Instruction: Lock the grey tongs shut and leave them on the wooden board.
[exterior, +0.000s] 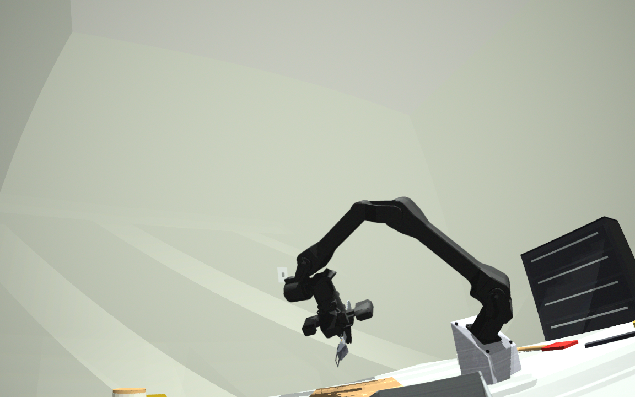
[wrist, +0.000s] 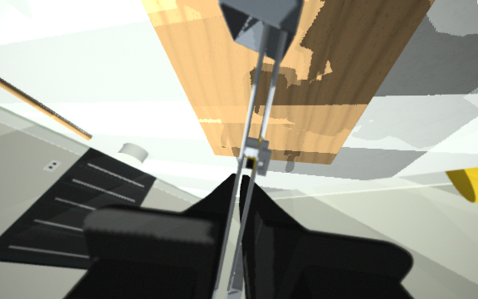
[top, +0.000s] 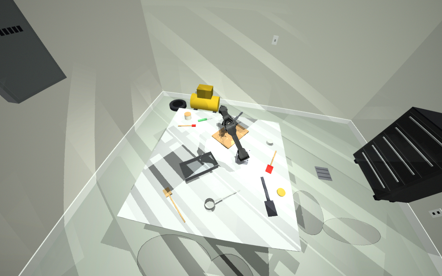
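My gripper tip is 14 cm above the wooden board, 1 cm to the right of it and 1 cm short of it. Round my gripper tip: grey roasting tin 49 cm to the left, 20 cm ahead, 12 cm below; red spatula 44 cm behind, 27 cm to the left, 14 cm below; black spatula 61 cm to the left, 41 cm behind, 14 cm below.
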